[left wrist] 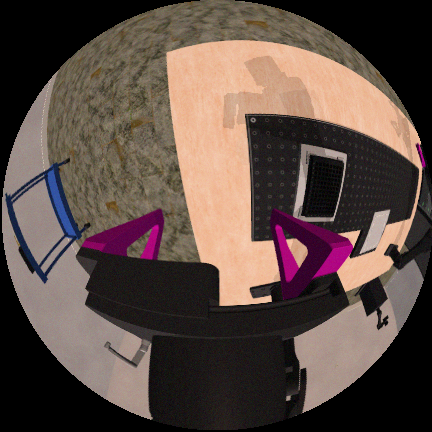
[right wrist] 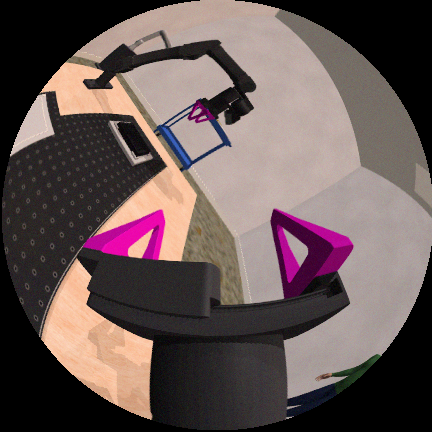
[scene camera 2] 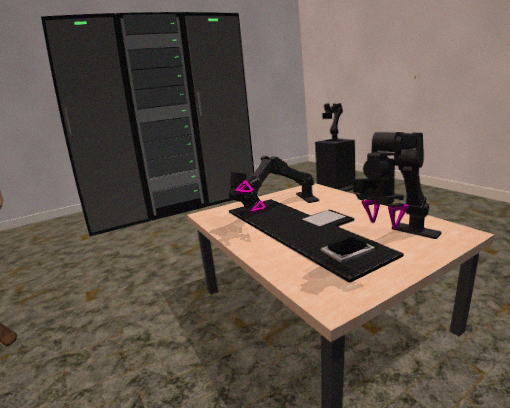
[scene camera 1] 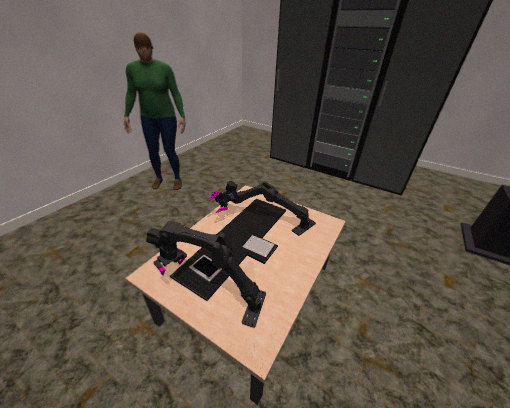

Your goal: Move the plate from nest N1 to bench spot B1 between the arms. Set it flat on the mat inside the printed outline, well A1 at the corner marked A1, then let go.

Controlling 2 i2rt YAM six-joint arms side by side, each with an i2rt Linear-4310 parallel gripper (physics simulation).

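Frame: origin at the left arm's base, x ahead, y left, z up, level; metres.
Seen in the pictures: left gripper, fingertip midpoint: (left wrist: 216,214) (right wrist: 191,120) (scene camera 2: 383,225) (scene camera 1: 171,269); right gripper, fingertip midpoint: (right wrist: 217,214) (scene camera 2: 258,199) (scene camera 1: 213,206); left arm's base at its link origin: (left wrist: 278,285) (right wrist: 98,84) (scene camera 2: 415,231) (scene camera 1: 254,307); right arm's base at its link origin: (left wrist: 391,249) (scene camera 2: 307,197) (scene camera 1: 303,227).
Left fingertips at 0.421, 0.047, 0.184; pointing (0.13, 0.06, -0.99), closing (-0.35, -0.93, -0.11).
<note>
Offsets run from my left fingertips to a thing's middle, as dx, dy, dz. "spot": to the spot under its first point. Level surfaces: height alone.
The black plate {-0.084, -0.181, -0.152} (scene camera 1: 207,267) (scene camera 2: 347,246) (left wrist: 324,186) (right wrist: 134,139) sits in the light grey nest {-0.084, -0.181, -0.162} (scene camera 1: 201,275) (scene camera 2: 357,253) (left wrist: 302,175) (right wrist: 142,160). The pale grey mat of the bench spot {spot: -0.329, -0.452, -0.169} (scene camera 1: 260,246) (scene camera 2: 324,218) (left wrist: 375,231) (right wrist: 30,122) lies between the arms; a thin outline shows in the right wrist view, but no corner label is legible. My left gripper (scene camera 1: 172,265) (scene camera 2: 384,224) (left wrist: 216,214) (right wrist: 191,120) is open and empty, raised beside the plate and apart from it. My right gripper (scene camera 1: 217,202) (scene camera 2: 245,200) (right wrist: 217,214) is open and empty, raised near the table's far end in scene camera 1.
The nest stands on a long black perforated board {dz -0.171} (scene camera 1: 260,215) (scene camera 2: 280,218) (left wrist: 265,175) (right wrist: 65,165). A person in green (scene camera 1: 152,87) stands beyond the table. Dark server cabinets (scene camera 1: 305,90) (scene camera 2: 90,120) and a pedestal (scene camera 2: 335,162) stand on the floor. A blue frame (left wrist: 62,200) (right wrist: 174,147) stands off the table.
</note>
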